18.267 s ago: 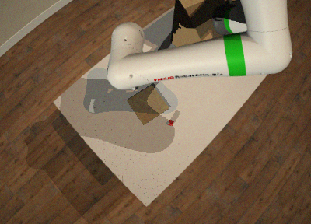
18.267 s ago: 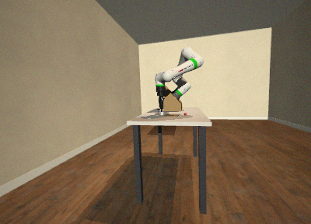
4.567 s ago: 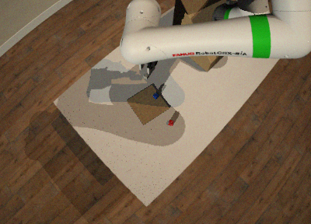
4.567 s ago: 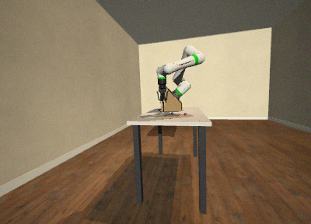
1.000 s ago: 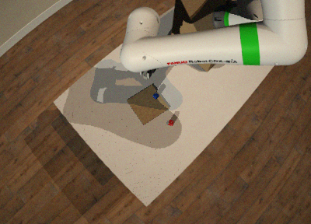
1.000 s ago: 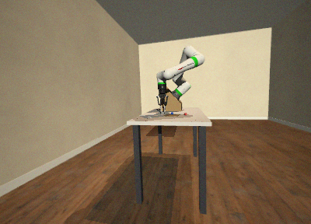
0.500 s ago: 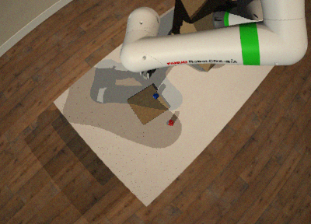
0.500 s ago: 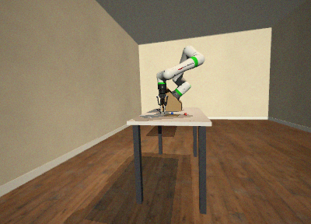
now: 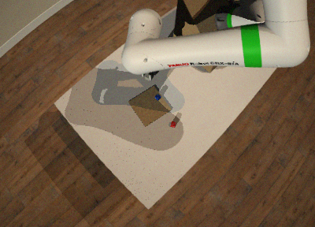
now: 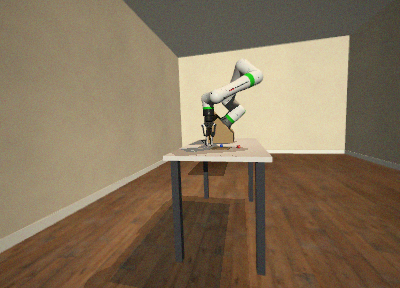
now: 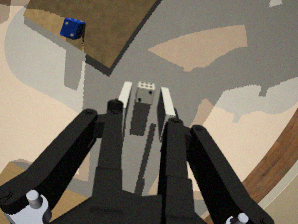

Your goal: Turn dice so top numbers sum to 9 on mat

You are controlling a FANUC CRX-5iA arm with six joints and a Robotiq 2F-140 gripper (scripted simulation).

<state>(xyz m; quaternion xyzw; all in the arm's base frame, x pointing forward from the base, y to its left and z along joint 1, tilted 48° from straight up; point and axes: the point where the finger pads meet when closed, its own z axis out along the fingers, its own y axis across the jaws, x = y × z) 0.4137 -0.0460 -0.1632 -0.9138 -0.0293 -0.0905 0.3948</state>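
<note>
Right now the white die is 4 cm below my hand. From my hand the other things lie so: mat: 10 cm ahead, 9 cm to the left, 5 cm below; blue die: 10 cm to the left, 5 cm ahead, 4 cm below; red die: 23 cm to the left, 11 cm ahead, 4 cm below.
</note>
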